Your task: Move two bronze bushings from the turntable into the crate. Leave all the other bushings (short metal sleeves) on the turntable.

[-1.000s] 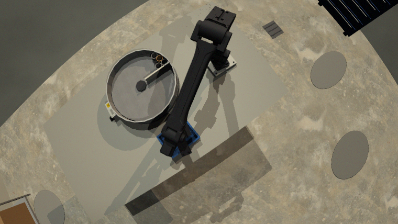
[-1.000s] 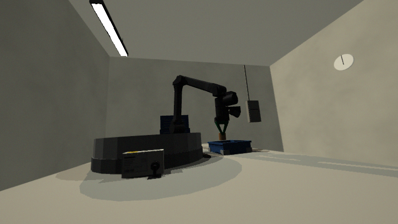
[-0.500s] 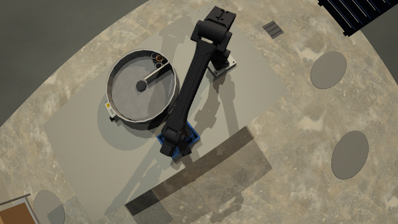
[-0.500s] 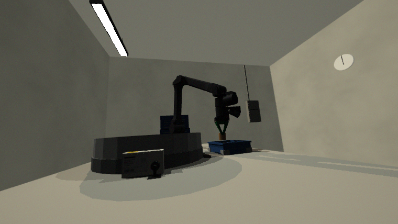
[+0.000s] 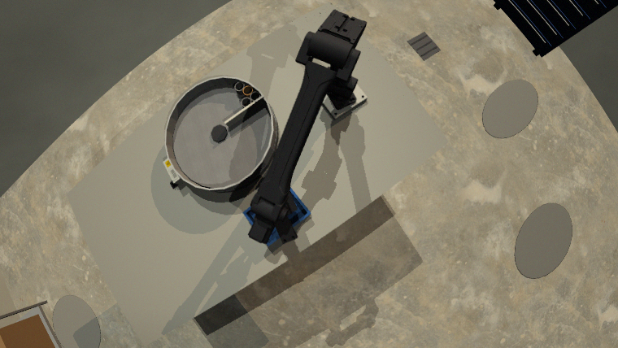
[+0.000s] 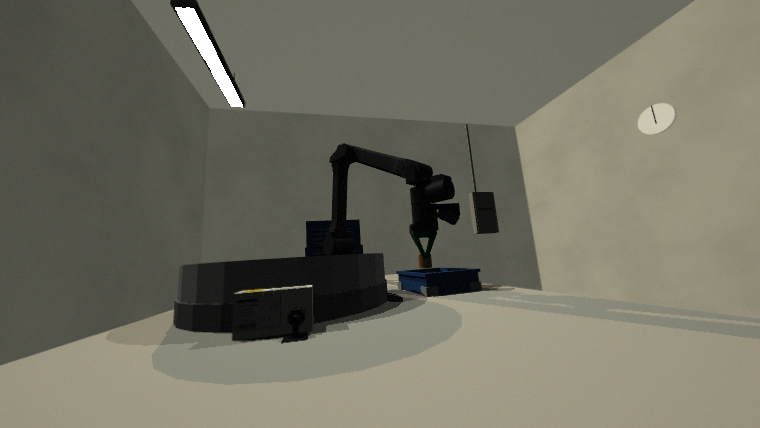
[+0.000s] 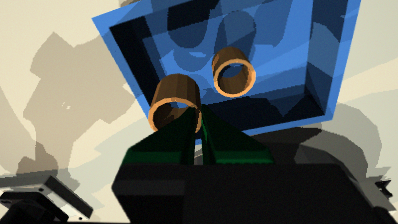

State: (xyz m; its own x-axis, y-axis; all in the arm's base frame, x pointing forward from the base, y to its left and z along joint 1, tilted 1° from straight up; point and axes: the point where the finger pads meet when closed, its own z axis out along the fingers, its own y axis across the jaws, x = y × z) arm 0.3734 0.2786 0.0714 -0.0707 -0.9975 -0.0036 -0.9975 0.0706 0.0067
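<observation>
The blue crate is 7 cm below my hand, 3 cm ahead of it and 1 cm to the left of it. From my hand the other things lie so: turntable: 34 cm to the right, 9 cm ahead, 4 cm below.
</observation>
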